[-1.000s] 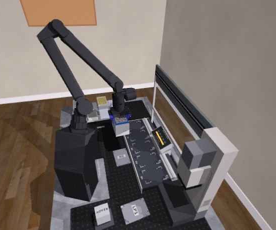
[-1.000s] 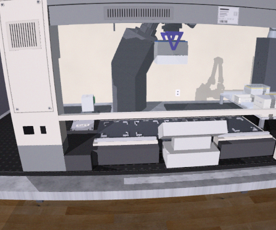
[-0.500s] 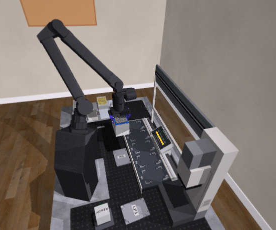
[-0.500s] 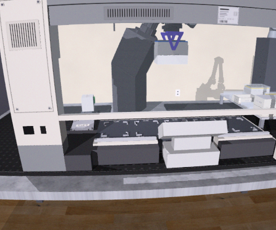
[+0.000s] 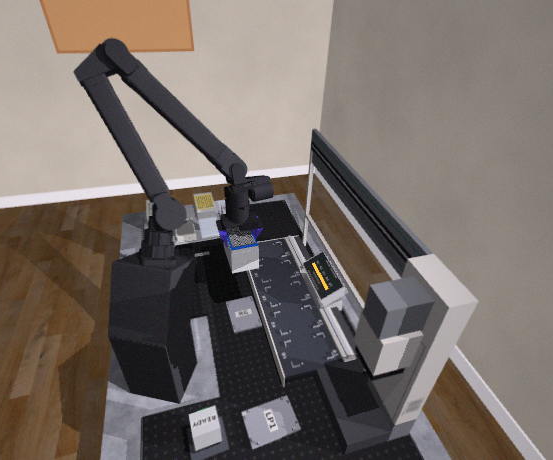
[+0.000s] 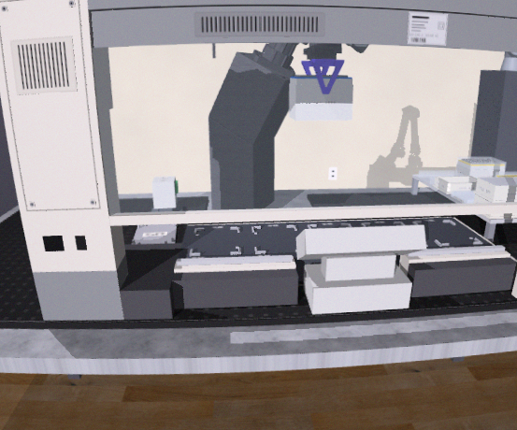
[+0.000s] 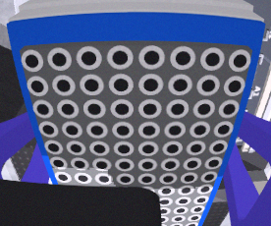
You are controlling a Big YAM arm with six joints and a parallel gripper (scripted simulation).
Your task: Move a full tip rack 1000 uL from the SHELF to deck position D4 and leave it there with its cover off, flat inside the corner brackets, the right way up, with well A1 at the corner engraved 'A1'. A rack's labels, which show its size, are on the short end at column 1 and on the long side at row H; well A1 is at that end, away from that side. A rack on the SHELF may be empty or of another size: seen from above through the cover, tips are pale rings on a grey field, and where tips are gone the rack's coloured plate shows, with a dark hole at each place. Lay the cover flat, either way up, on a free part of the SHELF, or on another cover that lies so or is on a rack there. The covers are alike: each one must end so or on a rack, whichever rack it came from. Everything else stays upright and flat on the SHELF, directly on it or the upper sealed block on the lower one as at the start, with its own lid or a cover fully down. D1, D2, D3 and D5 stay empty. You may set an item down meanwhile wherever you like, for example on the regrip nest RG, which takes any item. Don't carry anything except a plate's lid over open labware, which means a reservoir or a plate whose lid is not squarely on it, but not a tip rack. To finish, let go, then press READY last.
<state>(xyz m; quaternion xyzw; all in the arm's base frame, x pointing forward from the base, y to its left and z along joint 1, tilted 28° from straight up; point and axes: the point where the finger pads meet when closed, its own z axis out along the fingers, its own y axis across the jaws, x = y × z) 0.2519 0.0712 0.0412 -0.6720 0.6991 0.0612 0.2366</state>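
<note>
My hand is 350 mm above the regrip nest RG. Also, from my hand: shelf label (370 mm to the left, 350 mm below, 100 mm behind); then ready block (360 mm to the right, 270 mm below, 190 mm behind); then tip rack (10 mm to the right, 10 mm ahead).
</note>
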